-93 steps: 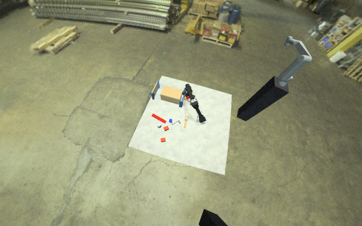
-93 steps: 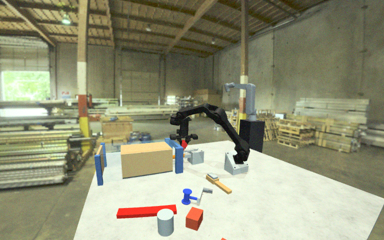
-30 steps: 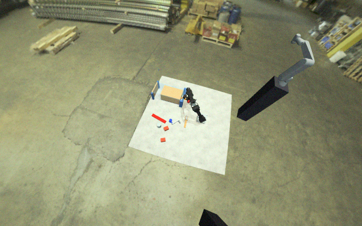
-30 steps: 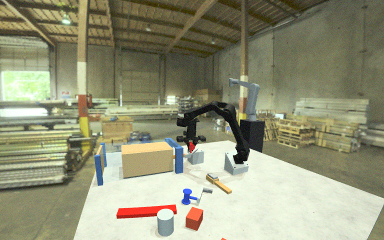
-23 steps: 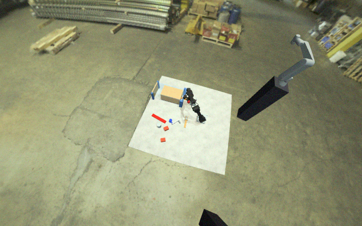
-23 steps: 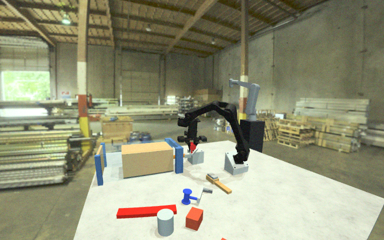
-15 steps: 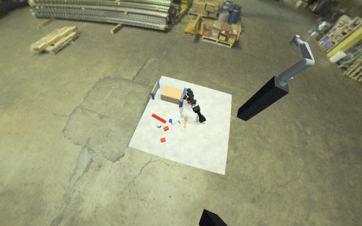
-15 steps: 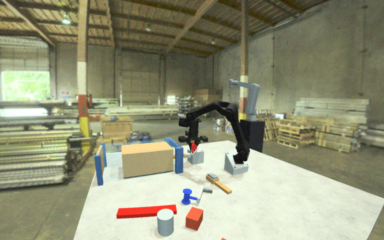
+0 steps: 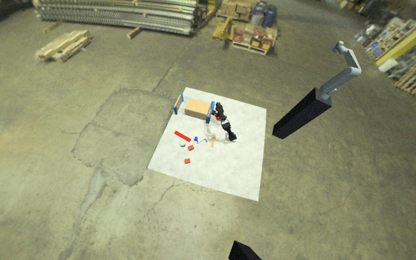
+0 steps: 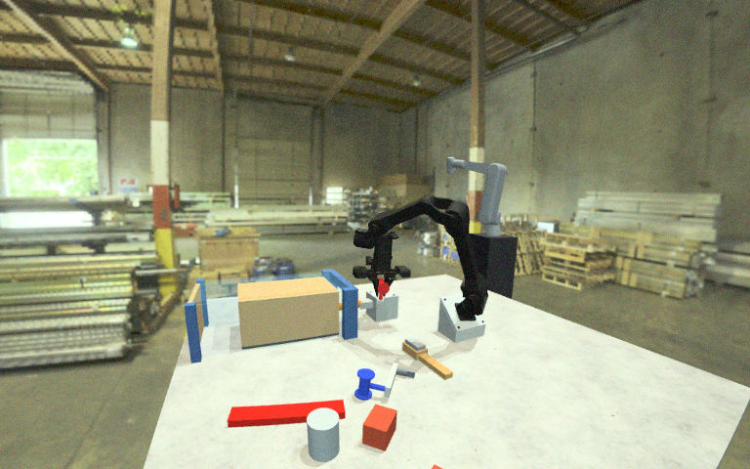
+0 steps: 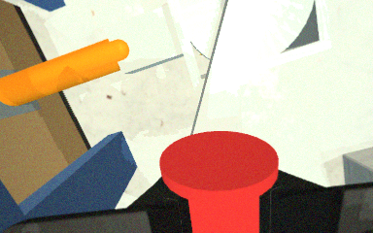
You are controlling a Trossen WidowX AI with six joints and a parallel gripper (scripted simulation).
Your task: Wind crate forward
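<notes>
Now: gripper tip 1 cm past the red-knobbed winch handle, 3 cm to the left of it and 1 cm above it. Round my gripper tip: blue frame 12 cm ahead, 6 cm to the right; red knob 1 cm to the left, 2 cm above; grey winch 5 cm behind, 10 cm to the right, 8 cm below.
</notes>
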